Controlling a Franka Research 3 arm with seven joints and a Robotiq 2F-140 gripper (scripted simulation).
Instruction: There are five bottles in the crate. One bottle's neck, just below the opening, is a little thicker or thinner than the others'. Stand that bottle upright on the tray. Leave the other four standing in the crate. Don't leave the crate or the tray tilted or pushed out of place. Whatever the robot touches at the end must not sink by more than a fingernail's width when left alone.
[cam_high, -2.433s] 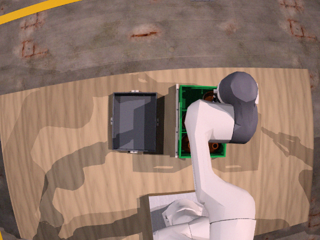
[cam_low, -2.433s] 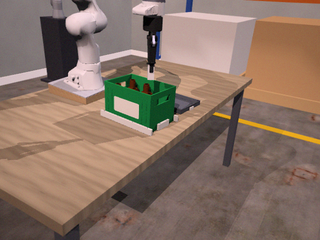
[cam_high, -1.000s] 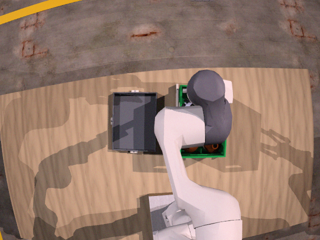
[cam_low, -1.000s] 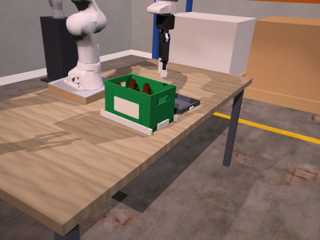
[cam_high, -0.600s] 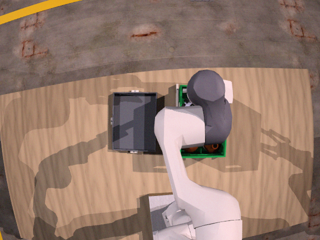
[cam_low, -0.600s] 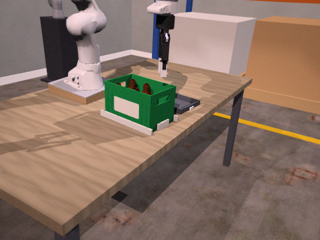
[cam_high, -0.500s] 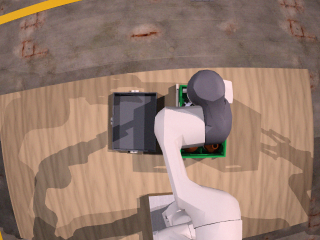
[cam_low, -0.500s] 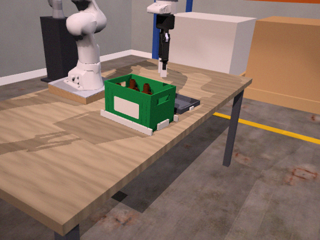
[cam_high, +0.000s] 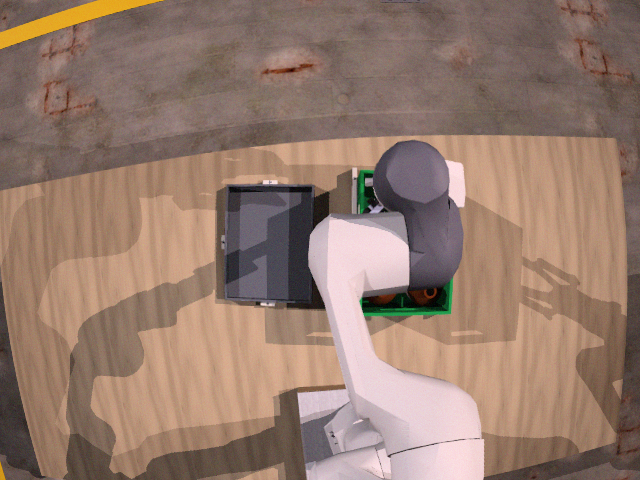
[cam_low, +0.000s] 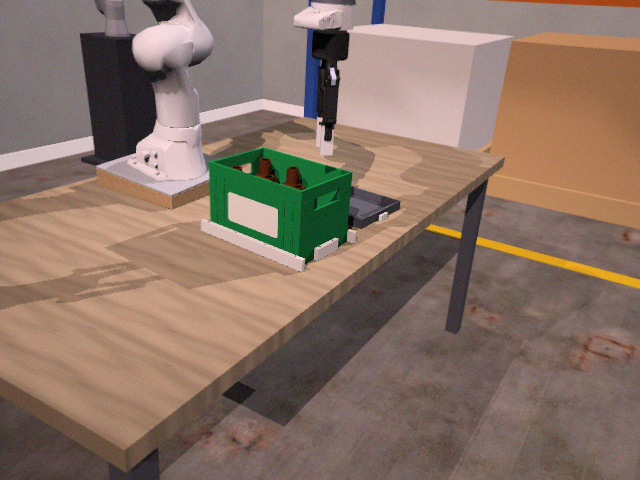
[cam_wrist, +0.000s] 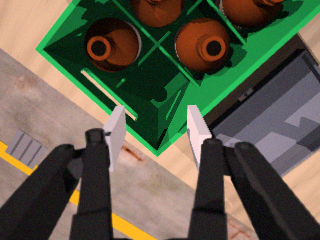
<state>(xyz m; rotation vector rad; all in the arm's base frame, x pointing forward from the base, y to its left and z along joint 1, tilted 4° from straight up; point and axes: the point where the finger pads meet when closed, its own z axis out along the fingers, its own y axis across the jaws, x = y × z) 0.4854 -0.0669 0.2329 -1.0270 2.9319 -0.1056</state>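
My gripper is now 10 mm past the brown bottle, 90 mm to the left of it and 170 mm above it. From my hand the other things lie so: dark grey tray 60 mm behind, 250 mm to the left, 240 mm below; green crate 90 mm behind, 30 mm to the right, 170 mm below.
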